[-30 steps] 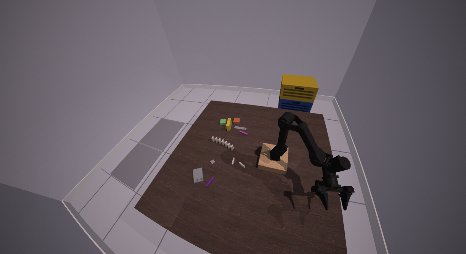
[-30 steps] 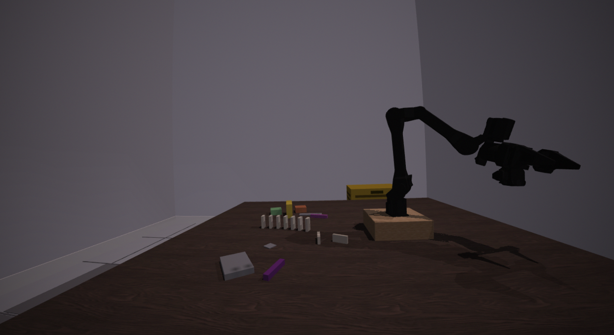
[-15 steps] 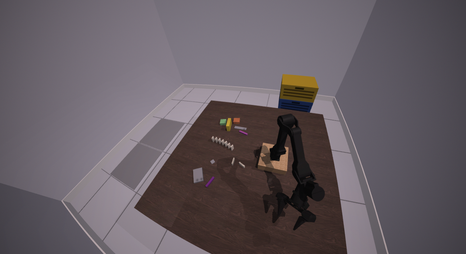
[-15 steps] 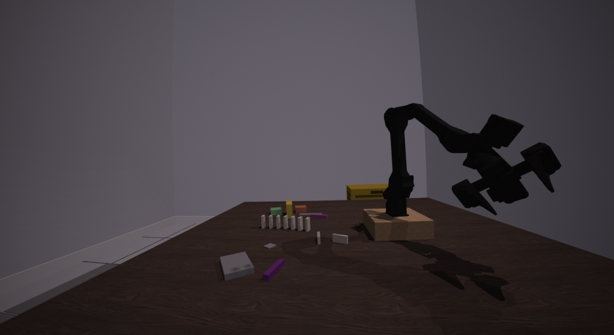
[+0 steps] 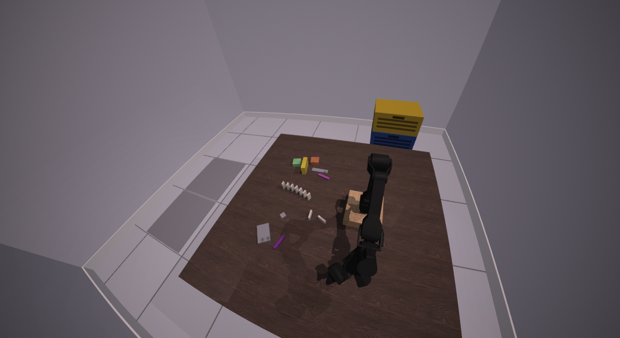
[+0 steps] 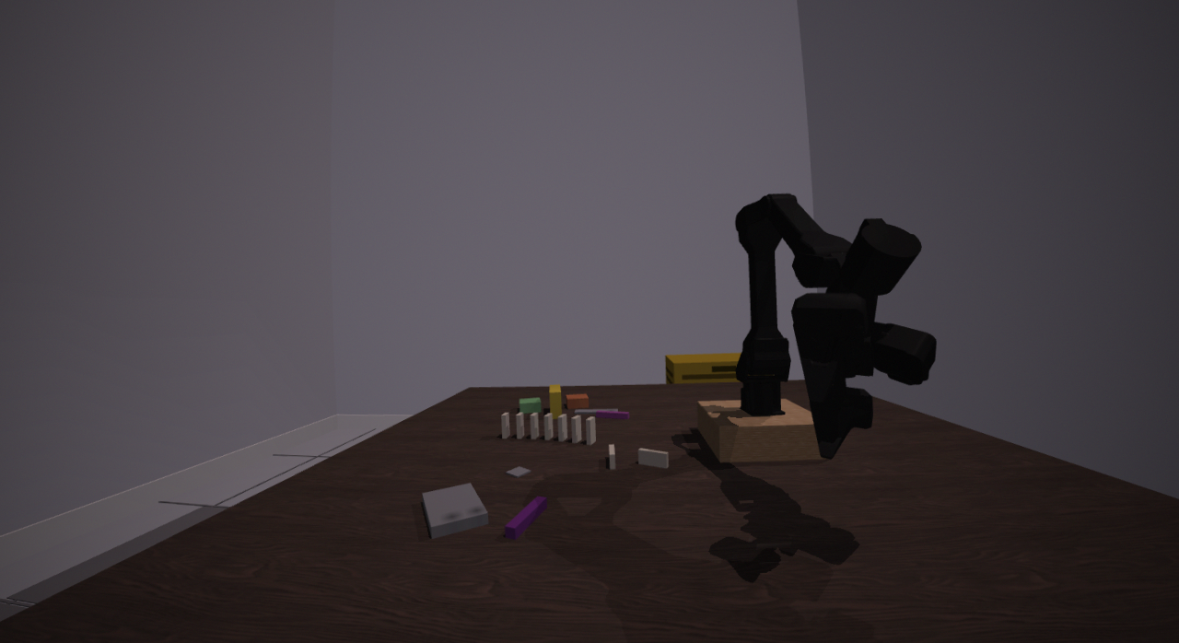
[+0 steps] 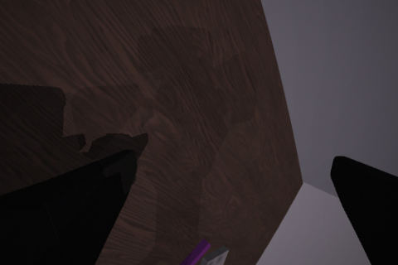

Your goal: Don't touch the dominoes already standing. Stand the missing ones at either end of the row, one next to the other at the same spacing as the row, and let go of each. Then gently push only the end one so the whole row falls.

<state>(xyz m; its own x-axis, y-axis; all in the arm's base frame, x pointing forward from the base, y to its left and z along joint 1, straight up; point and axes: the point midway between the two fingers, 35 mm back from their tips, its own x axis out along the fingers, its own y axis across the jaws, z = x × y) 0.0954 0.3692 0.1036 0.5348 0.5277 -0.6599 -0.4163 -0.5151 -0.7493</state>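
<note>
Now: gripper tip 31 cm short of the purple stick, 14 cm above it and 13 cm to the left of it. Round my gripper tip: small grey tile: 35 cm ahead, 29 cm to the right, 15 cm below; then magenta bar: 62 cm to the right, 17 cm ahead, 14 cm below; then grey flat block: 41 cm ahead, 16 cm to the right, 14 cm below.
</note>
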